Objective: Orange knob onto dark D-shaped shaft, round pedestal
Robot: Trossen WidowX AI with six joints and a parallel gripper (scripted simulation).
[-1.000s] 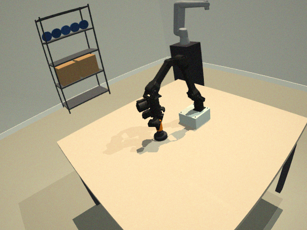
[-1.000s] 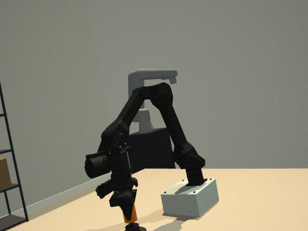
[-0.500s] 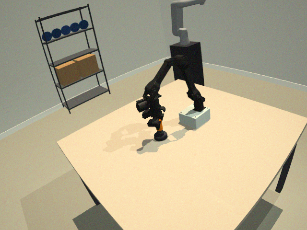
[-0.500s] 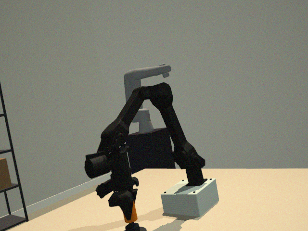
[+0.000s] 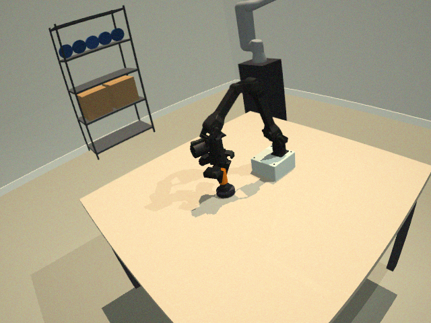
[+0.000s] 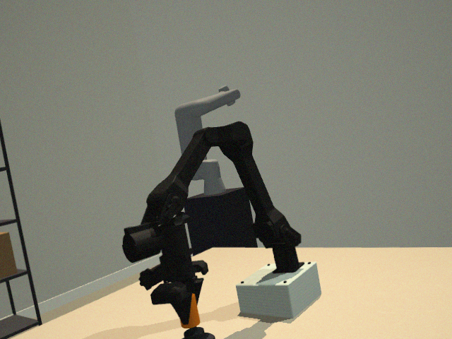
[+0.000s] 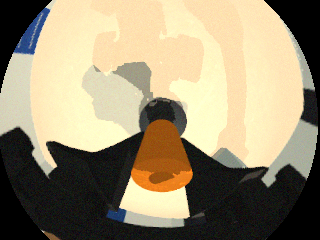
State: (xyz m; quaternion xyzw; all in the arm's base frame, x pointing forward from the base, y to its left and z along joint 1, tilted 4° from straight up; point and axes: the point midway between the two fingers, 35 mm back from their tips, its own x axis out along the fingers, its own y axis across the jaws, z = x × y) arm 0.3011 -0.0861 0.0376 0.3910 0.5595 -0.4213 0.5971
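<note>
Right now the orange knob is 2 cm above my gripper tip. Also, from my gripper tip: dark round pedestal 4 cm below.
</note>
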